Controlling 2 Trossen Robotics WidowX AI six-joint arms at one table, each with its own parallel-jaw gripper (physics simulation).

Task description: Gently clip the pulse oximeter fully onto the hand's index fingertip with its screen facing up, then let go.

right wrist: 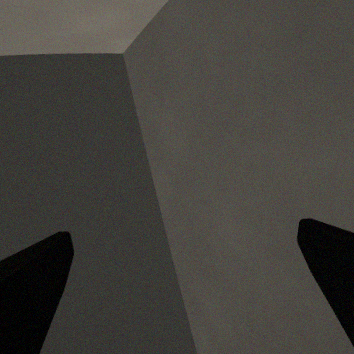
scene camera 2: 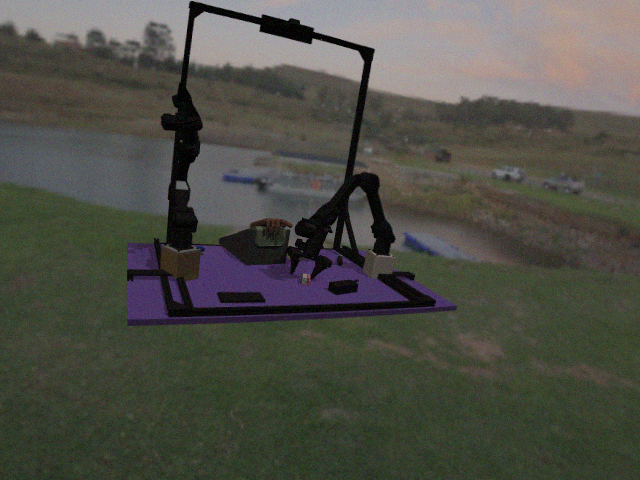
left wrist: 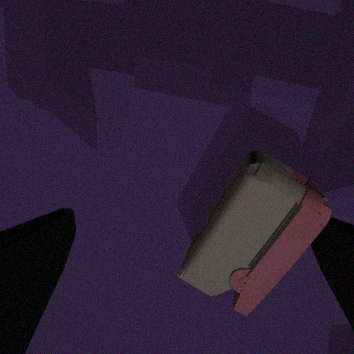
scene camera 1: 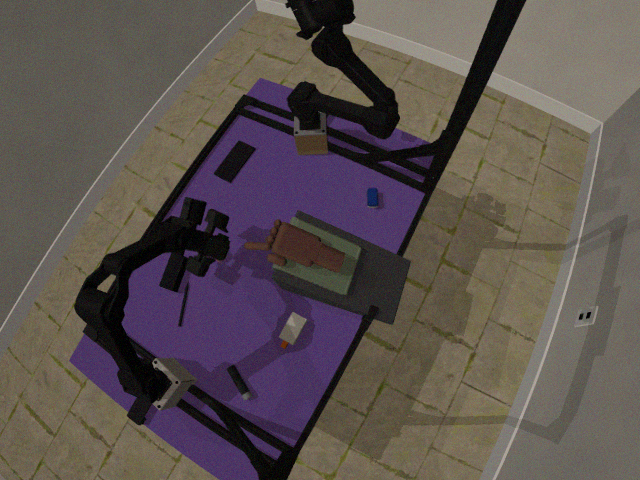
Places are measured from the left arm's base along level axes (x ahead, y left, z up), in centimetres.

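Where they show: left gripper, between the fingertips: [scene camera 2: 301, 276] [left wrist: 194, 223]; right gripper, between the fingertips: [right wrist: 186, 236] [scene camera 2: 184, 89]; left arm's base, origin of its link: [scene camera 2: 381, 253] [scene camera 1: 157, 384]; right arm's base, origin of its link: [scene camera 2: 181, 247] [scene camera 1: 309, 121].
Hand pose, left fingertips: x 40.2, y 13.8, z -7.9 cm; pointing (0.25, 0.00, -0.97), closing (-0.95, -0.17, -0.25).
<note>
Things, the pixels of their top centre, and the offset from my left fingertips. "spot": a spot on its surface instead.
- pulse oximeter, centre of its top: [left wrist: 250, 252] [scene camera 2: 306, 275] dx -2.1, dy +0.1, dz +0.6 cm
- green pad, a spot on its surface: [scene camera 1: 353, 268] spot: dx +15.4, dy -37.2, dz +7.4 cm
- white box, centre of its top: [scene camera 1: 290, 331] dx -7.3, dy -32.6, dz +0.2 cm
- dark cylinder, centre of its top: [scene camera 1: 237, 382] dx -27.5, dy -29.3, dz +0.2 cm
- blue item, centre of its top: [scene camera 1: 372, 195] dx +38.9, dy -28.6, dz +0.7 cm
- flat black slab, centre of its top: [scene camera 2: 241, 296] [scene camera 1: 234, 160] dx +25.4, dy +17.4, dz -1.8 cm
- black box, centre of its top: [scene camera 1: 171, 271] [scene camera 2: 344, 282] dx -15.3, dy +7.3, dz +1.0 cm
- thin rod, centre of its top: [scene camera 1: 183, 303] dx -20.7, dy -1.1, dz -1.7 cm
The pulse oximeter [scene camera 2: 306, 279] [left wrist: 250, 230], pale grey with a pink half, sits on the purple table. Its seam faces up in the left wrist view, and its screen cannot be made out. My left gripper [scene camera 1: 209, 242] [scene camera 2: 303, 274] [left wrist: 194, 223] is open above it, fingertips on either side, the oximeter nearer the finger at the picture's right. The brown hand [scene camera 1: 297, 245] [scene camera 2: 273, 224] rests palm-down or palm-up, unclear, on a green pad [scene camera 1: 353, 268]; its index finger [scene camera 1: 256, 246] extends past the pad. My right gripper [right wrist: 186, 236] is open and empty, away from the table.
A dark wedge [scene camera 1: 382, 279] [scene camera 2: 266, 254] bears the pad. On the purple table stand a white box [scene camera 1: 293, 327] with an orange tip, a dark cylinder [scene camera 1: 238, 381], a blue item [scene camera 1: 372, 197], a flat black slab [scene camera 1: 235, 161] [scene camera 2: 240, 297], a black box [scene camera 2: 342, 286] and a thin rod [scene camera 1: 184, 304].
</note>
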